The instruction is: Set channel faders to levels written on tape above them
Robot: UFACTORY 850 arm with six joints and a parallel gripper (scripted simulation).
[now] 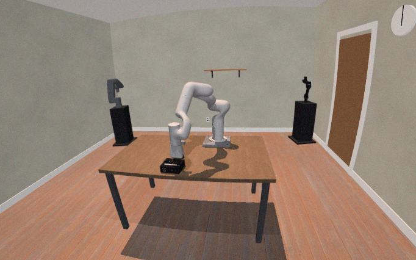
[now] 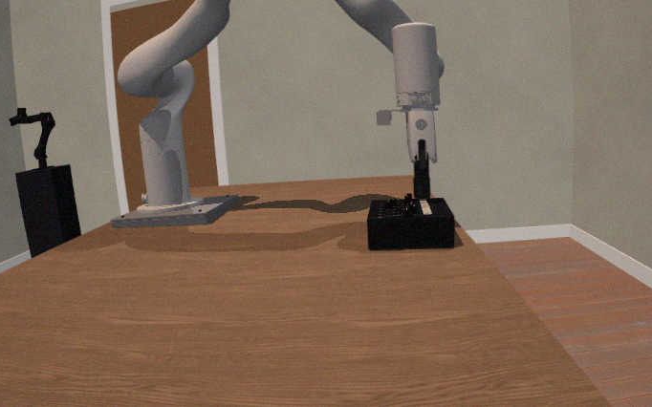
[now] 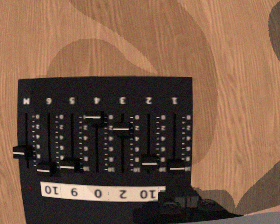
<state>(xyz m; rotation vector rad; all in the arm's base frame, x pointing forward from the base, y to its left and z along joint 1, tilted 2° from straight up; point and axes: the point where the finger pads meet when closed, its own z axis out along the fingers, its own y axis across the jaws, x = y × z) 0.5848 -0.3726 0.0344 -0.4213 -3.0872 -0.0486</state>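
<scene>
The master fader lies 120 mm to the right of my hand, 70 mm behind it and 10 mm below it.
</scene>
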